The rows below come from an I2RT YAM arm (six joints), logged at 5 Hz.
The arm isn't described. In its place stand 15 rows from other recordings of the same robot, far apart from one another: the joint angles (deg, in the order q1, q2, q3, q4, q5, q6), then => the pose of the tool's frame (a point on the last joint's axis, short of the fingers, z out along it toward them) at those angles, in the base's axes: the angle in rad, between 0 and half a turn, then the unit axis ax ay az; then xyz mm.
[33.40, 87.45, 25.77, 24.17, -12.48, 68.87] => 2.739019 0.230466 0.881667 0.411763 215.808 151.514 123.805
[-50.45, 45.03, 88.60, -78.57, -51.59, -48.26] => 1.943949 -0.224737 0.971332 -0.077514 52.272 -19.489 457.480
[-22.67, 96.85, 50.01, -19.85, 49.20, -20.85] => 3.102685 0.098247 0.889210 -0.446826 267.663 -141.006 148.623
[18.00, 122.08, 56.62, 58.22, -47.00, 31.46] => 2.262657 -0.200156 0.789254 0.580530 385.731 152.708 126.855
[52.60, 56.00, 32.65, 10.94, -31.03, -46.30] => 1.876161 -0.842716 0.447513 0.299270 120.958 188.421 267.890
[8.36, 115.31, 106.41, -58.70, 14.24, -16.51] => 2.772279 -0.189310 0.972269 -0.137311 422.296 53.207 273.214
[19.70, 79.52, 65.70, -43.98, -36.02, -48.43] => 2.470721 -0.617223 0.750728 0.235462 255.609 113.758 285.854
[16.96, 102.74, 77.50, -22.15, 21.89, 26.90] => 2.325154 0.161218 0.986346 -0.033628 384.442 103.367 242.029
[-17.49, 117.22, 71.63, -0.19, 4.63, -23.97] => 2.450981 -0.039470 0.983118 -0.178665 410.612 -132.399 136.774
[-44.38, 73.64, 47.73, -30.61, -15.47, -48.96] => 2.553971 -0.080083 0.988982 -0.124503 186.734 -169.450 223.388
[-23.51, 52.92, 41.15, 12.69, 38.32, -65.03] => 2.487151 -0.017002 0.741816 -0.670388 188.191 -105.939 334.518
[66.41, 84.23, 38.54, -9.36, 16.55, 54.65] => 2.603703 -0.055711 0.978556 0.198305 117.134 242.898 154.137
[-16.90, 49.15, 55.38, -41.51, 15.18, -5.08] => 2.264033 0.166831 0.960404 -0.223140 162.646 -59.158 336.846
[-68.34, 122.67, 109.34, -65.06, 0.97, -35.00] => 3.029295 0.286650 0.954284 -0.084695 160.660 -406.176 230.279
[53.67, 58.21, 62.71, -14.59, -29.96, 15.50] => 2.322343 -0.434976 0.703742 0.561732 118.193 190.733 398.567
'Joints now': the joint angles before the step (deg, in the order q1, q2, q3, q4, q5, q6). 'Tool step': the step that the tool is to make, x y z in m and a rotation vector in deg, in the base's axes. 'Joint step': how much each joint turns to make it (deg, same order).
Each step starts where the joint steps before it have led.
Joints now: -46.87 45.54 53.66 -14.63 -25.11 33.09
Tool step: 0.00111 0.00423 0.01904 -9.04 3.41 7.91
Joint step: -0.01 1.88 5.49 -4.55 -6.83 -10.88
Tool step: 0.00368 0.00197 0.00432 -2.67 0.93 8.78
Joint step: -0.06 1.53 1.96 -1.84 -8.40 -4.62
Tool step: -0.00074 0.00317 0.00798 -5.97 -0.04 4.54
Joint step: -0.06 0.51 2.03 -1.41 -3.93 -6.36
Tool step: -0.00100 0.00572 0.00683 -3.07 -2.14 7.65
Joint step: 0.02 -0.06 0.76 1.16 -7.49 -2.32
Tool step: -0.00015 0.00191 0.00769 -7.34 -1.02 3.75
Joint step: 0.00 0.87 2.25 -1.61 -3.22 -7.84
